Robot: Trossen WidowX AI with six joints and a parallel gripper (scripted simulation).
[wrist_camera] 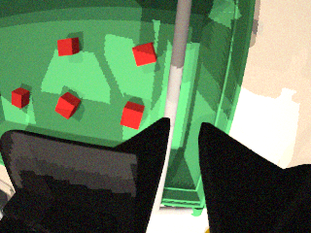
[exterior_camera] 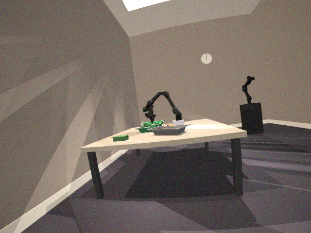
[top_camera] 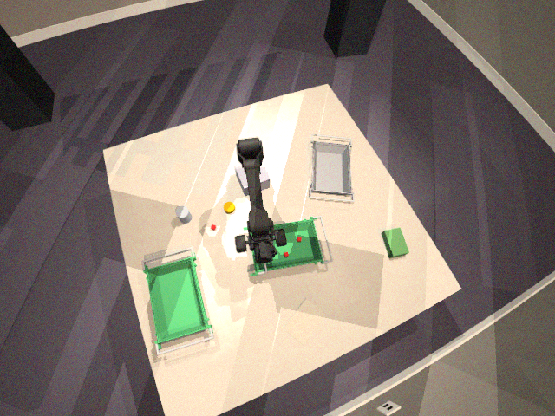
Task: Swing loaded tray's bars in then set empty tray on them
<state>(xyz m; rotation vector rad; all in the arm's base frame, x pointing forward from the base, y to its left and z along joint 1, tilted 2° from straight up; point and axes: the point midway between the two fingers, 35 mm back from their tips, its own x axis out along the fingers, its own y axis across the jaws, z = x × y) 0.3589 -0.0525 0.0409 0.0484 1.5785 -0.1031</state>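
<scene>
My gripper tip is now 300 mm past the grey tray, 430 mm to the right of it and 40 mm above it. From my gripper tip the other things lie so: red cube 160 mm behind, 170 mm to the right, 80 mm below; grey cylinder 240 mm behind, 280 mm to the right, 50 mm below; yellow disc 240 mm behind, 80 mm to the right, 80 mm below.
</scene>
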